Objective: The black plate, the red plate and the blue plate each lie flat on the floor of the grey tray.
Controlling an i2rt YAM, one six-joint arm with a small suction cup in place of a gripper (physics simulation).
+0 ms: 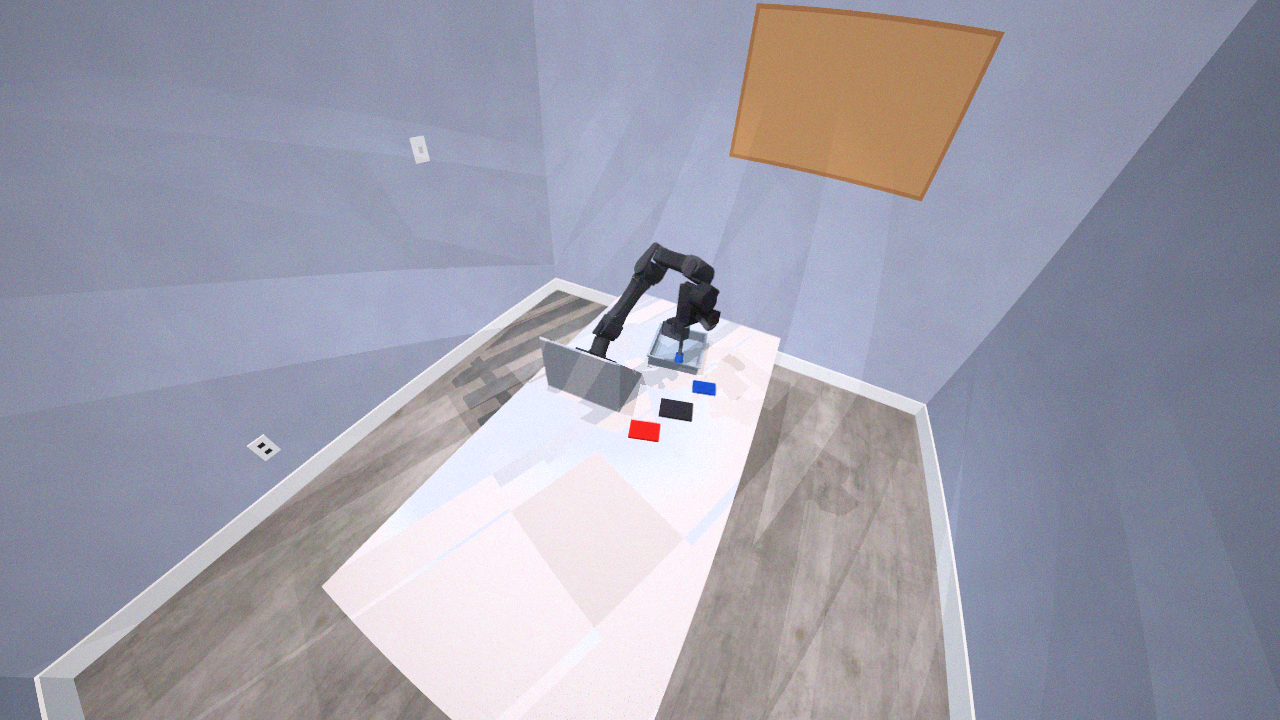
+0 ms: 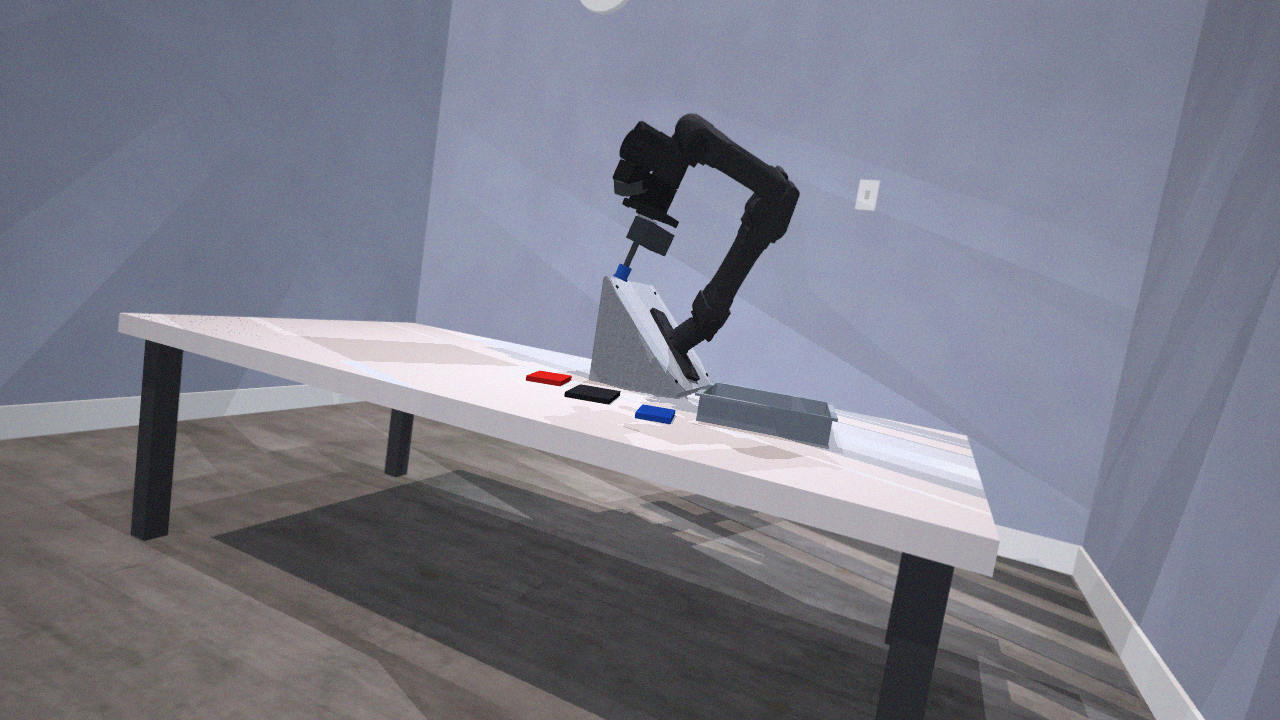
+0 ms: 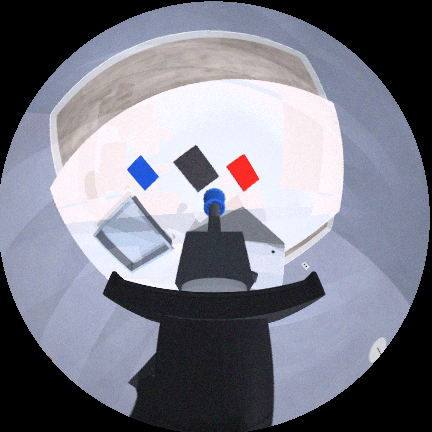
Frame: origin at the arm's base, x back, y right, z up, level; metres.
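Where they show: hand, tool point: [image 1: 678, 361] [image 2: 619, 278] [image 3: 213, 197]; arm's base, link origin: [image 2: 672, 345].
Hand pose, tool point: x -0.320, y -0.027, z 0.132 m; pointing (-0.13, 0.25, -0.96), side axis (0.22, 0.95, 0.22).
Things, the pixels of their top centre, and the offset from my tool point. Level surfaces: height alone.
- black plate, top centre: [image 2: 593, 391] [image 3: 196, 168] [image 1: 676, 408] dy +0.004, dx -0.028, dz -0.221 m
- red plate, top centre: [image 2: 549, 375] [image 3: 243, 172] [image 1: 644, 429] dy +0.150, dx +0.020, dz -0.220 m
- blue plate, top centre: [image 2: 656, 411] [image 3: 141, 172] [image 1: 704, 387] dy -0.158, dx -0.069, dz -0.221 m
- grey tray, top centre: [image 2: 768, 398] [image 3: 128, 242] [image 1: 678, 343] dy -0.292, dx +0.120, dz -0.181 m
- long white table, surface height: dz -0.231 m
The black plate [image 1: 675, 410] [image 2: 592, 394] [image 3: 196, 168] lies flat on the table between the other two plates. The red plate [image 1: 644, 430] [image 2: 548, 377] [image 3: 243, 173] lies flat on the table on one side of it. The blue plate [image 1: 704, 387] [image 2: 655, 413] [image 3: 143, 173] lies flat on its other side, nearest the tray. The grey tray [image 1: 676, 365] [image 2: 760, 419] [image 3: 150, 262] stands on the table; no plate shows in it. My gripper, a blue suction cup [image 1: 679, 358] [image 2: 622, 272] [image 3: 214, 199], is open, with nothing on it, high above the table and apart from the plates.
The arm's grey wedge-shaped base mount [image 1: 586, 374] [image 2: 626, 344] [image 3: 255, 227] stands on the table beside the tray. The long white table [image 1: 572, 537] [image 2: 465, 380] [image 3: 305, 115] carries the plates, the tray and the mount.
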